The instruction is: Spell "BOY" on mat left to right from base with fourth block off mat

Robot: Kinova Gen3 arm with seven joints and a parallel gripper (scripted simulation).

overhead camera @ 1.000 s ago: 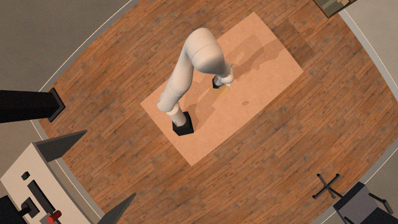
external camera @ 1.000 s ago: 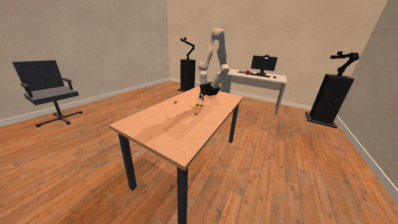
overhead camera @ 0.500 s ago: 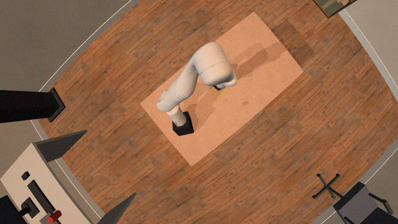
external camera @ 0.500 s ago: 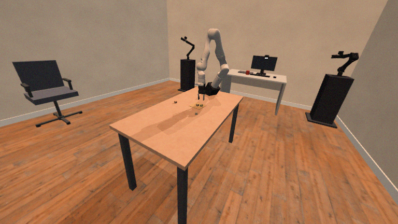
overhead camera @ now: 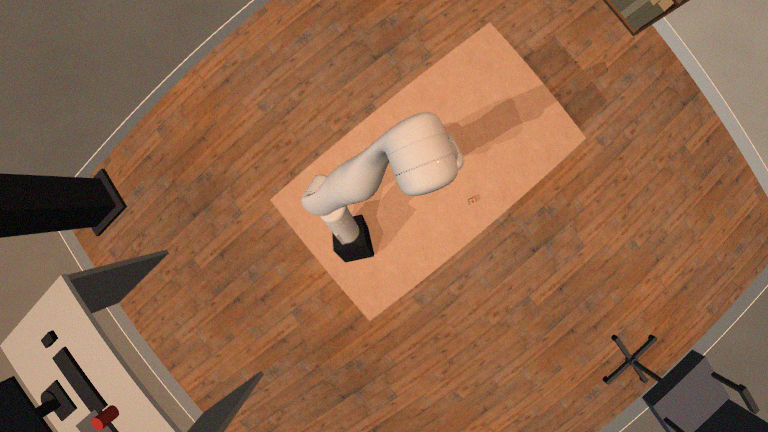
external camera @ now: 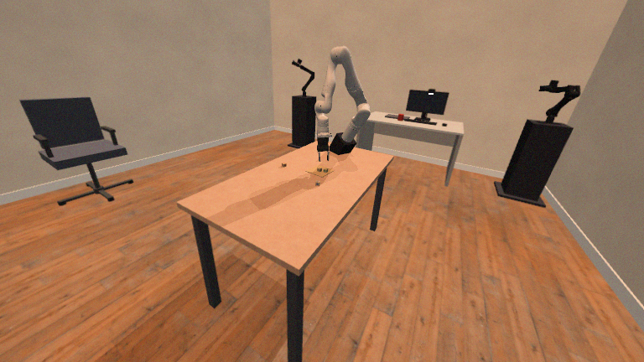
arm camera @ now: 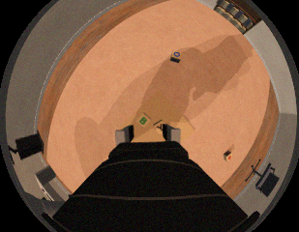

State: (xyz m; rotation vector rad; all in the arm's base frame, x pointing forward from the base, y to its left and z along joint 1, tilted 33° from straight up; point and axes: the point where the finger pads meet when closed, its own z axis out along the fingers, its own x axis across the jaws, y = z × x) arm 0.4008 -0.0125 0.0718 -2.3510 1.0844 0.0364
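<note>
My hand is 100 mm above the mat and 20 mm to the left of it.
</note>
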